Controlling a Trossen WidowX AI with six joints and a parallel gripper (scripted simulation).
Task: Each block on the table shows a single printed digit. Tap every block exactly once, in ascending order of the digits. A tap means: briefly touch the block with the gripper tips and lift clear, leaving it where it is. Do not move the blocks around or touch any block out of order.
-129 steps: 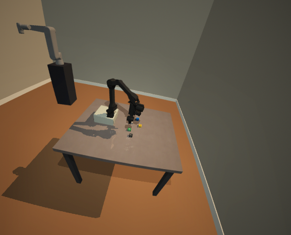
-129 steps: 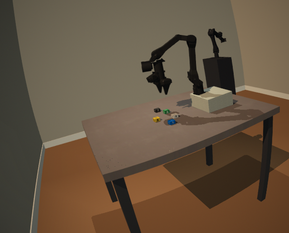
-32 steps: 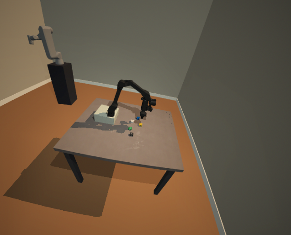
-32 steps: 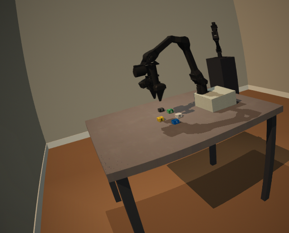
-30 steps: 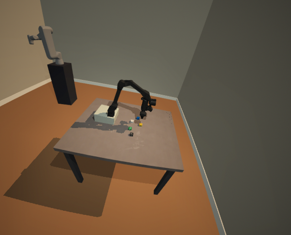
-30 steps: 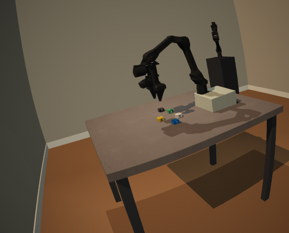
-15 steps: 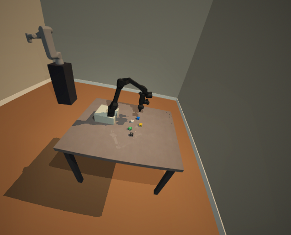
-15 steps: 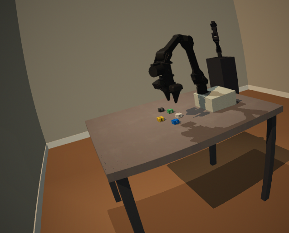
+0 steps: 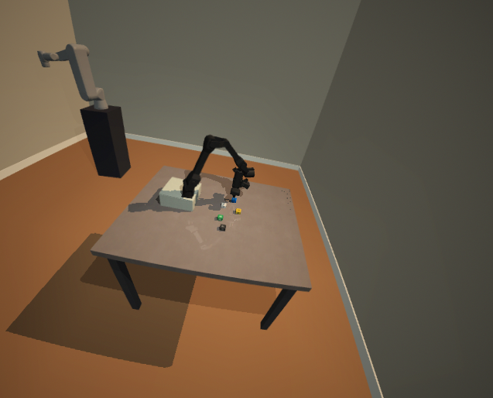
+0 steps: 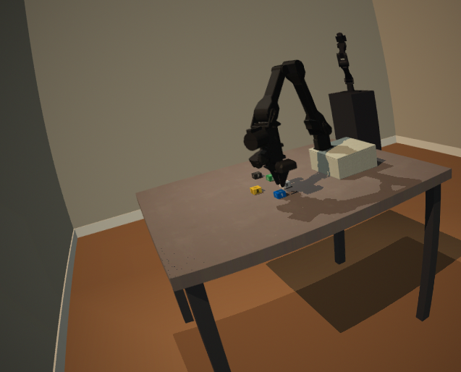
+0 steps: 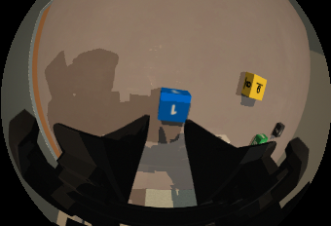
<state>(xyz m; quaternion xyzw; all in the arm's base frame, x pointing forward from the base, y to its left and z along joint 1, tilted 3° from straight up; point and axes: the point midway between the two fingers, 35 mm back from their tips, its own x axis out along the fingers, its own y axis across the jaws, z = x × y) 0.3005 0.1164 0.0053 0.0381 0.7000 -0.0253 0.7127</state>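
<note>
Now: the blue block 3 cm below my gripper tip and 1 cm to the right of it. Also, from my gripper tip: yellow block: 12 cm to the right, 4 cm ahead, 3 cm below; then white block: 8 cm to the right, 7 cm behind, 3 cm below; then green block: 20 cm to the right, 8 cm behind, 3 cm below.
</note>
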